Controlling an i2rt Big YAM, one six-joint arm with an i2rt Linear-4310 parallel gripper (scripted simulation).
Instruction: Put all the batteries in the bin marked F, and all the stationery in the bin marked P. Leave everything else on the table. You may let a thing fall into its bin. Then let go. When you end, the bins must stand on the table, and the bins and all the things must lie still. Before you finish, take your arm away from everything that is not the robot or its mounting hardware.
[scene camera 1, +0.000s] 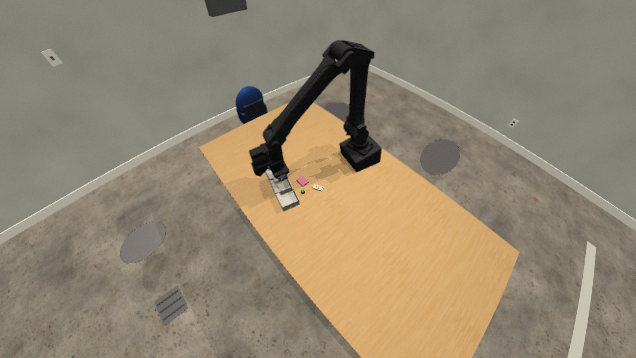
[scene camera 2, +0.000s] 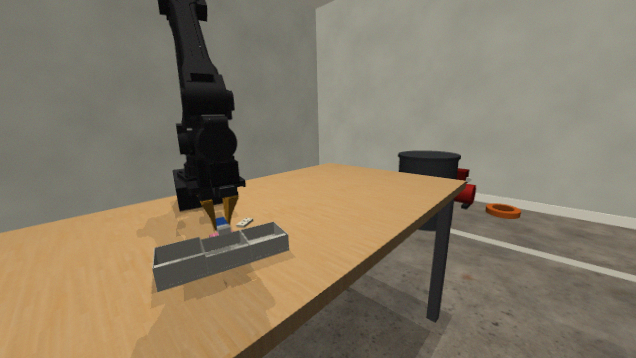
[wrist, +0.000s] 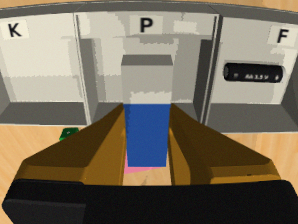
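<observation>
The gripper appears in the pictures, the wrist view among them, and the pictures also show a grey three-part bin and a black battery.
</observation>
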